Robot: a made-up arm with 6 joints.
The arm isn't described. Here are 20 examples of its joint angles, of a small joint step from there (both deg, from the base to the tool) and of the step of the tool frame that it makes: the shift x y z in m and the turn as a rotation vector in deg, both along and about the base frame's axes.
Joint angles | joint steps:
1: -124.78 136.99 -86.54 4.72 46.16 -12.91 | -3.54 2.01 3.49 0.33 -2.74 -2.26
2: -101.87 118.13 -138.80 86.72 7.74 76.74 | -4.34 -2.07 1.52 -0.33 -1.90 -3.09
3: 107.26 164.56 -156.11 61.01 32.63 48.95 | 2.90 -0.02 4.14 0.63 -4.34 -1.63
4: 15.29 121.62 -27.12 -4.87 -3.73 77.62 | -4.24 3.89 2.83 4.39 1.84 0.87
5: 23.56 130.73 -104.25 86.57 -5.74 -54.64 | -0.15 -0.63 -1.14 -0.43 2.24 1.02
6: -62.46 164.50 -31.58 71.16 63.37 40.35 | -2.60 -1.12 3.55 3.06 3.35 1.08
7: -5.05 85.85 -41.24 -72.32 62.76 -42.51 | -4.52 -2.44 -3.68 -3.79 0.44 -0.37
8: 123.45 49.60 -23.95 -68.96 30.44 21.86 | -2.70 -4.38 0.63 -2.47 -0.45 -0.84
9: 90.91 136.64 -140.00 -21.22 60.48 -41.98 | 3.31 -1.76 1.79 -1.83 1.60 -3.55
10: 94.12 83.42 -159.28 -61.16 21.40 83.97 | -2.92 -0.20 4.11 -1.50 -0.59 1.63
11: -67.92 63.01 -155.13 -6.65 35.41 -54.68 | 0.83 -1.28 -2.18 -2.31 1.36 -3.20
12: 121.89 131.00 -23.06 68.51 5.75 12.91 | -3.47 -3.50 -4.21 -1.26 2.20 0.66
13: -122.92 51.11 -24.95 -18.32 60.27 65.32 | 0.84 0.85 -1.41 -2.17 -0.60 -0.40
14: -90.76 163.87 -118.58 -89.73 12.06 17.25 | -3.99 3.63 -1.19 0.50 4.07 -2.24
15: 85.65 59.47 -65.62 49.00 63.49 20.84 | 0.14 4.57 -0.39 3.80 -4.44 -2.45
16: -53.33 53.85 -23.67 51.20 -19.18 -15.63 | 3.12 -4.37 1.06 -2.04 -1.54 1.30
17: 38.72 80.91 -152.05 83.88 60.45 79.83 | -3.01 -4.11 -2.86 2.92 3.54 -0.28
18: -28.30 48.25 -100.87 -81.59 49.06 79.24 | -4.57 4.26 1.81 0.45 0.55 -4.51
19: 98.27 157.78 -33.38 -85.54 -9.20 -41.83 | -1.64 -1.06 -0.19 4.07 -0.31 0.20
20: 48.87 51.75 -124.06 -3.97 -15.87 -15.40 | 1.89 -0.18 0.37 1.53 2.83 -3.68
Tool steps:
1: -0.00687 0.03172 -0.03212 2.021 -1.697 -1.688
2: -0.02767 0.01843 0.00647 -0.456 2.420 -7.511
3: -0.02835 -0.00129 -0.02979 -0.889 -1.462 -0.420
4: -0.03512 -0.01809 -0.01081 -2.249 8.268 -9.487
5: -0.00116 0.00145 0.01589 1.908 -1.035 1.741
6: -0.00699 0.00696 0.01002 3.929 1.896 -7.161
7: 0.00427 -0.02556 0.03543 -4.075 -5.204 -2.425
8: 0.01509 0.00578 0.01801 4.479 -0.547 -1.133
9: -0.02406 -0.00343 0.00477 -2.512 -3.946 5.053
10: 0.00264 0.02674 -0.00560 -3.100 -0.380 -2.852
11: -0.01600 0.02261 -0.00689 -2.061 0.132 -4.266
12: -0.02167 0.04703 0.01279 4.842 5.219 -3.186
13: -0.00105 -0.00332 0.00327 0.237 2.253 2.176
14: -0.03712 0.02107 -0.02105 3.209 3.799 -5.922
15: 0.00146 0.02598 -0.01451 0.506 2.886 -1.511
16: 0.01321 0.01297 0.01874 -4.329 -1.998 2.621
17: -0.05436 -0.03776 -0.01292 1.807 -7.323 0.379
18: 0.02575 -0.02884 -0.02076 3.631 8.934 -6.607
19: -0.00403 0.00386 -0.00073 1.473 -1.604 -5.530
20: 0.00531 0.00071 -0.00291 -1.877 2.369 -0.332
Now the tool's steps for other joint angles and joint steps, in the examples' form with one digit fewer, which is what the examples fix.
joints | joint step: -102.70 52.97 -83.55 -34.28 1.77 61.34 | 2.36 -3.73 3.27 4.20 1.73 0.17
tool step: 0.0146 0.0102 -0.0030 0.16 -4.20 4.16
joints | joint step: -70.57 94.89 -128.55 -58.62 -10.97 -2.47 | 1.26 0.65 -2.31 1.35 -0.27 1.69
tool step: 0.0076 0.0086 0.0098 -0.73 -2.47 3.48
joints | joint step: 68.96 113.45 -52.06 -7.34 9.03 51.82 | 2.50 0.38 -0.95 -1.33 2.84 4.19
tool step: -0.0130 0.0059 0.0024 -1.80 1.29 -0.46
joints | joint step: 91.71 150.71 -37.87 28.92 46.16 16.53 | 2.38 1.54 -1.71 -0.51 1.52 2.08
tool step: -0.0030 0.0026 -0.0027 -1.85 -0.95 1.70
